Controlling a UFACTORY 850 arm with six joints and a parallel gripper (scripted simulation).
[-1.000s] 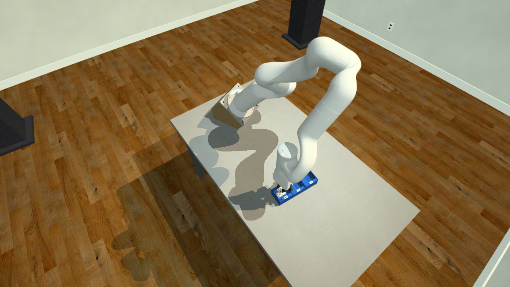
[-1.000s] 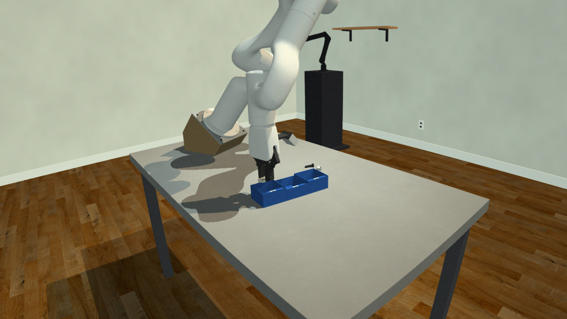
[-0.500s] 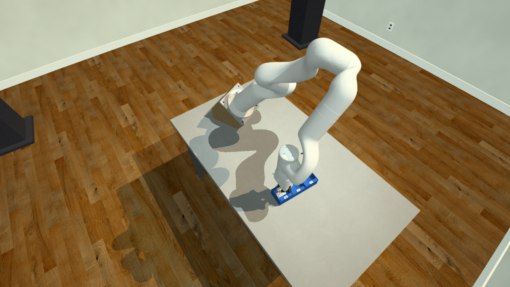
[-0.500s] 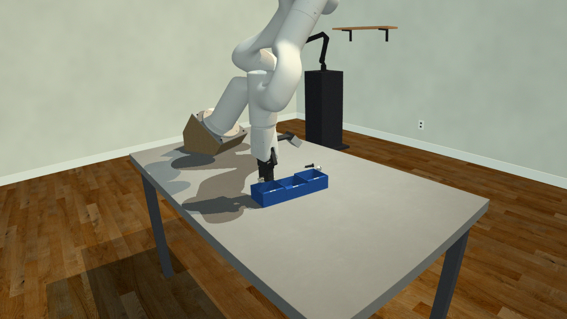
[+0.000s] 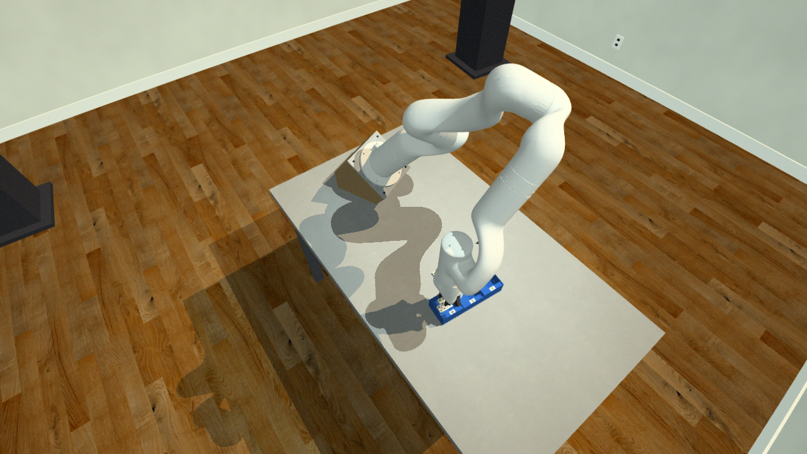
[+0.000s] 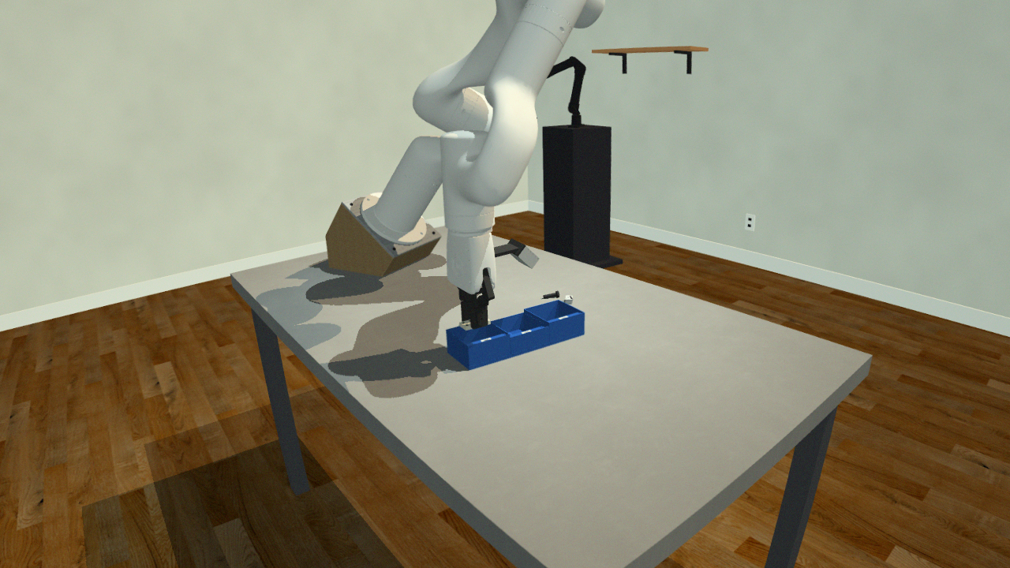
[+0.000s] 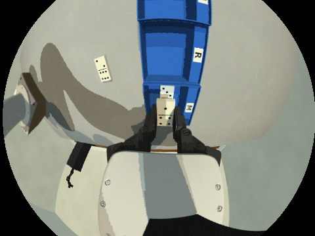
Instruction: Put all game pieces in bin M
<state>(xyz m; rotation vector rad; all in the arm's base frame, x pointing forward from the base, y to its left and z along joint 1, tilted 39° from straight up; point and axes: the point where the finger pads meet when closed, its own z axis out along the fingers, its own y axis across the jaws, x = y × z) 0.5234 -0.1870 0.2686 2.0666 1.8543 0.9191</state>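
Right now the white domino is 7 cm below my hand. From my hand the other things lie so: blue three-part bin 1 cm ahead, 8 cm to the left, 6 cm below; then white part 10 cm behind, 29 cm to the left, 7 cm below; then black bolt 14 cm behind, 28 cm to the left, 7 cm below.
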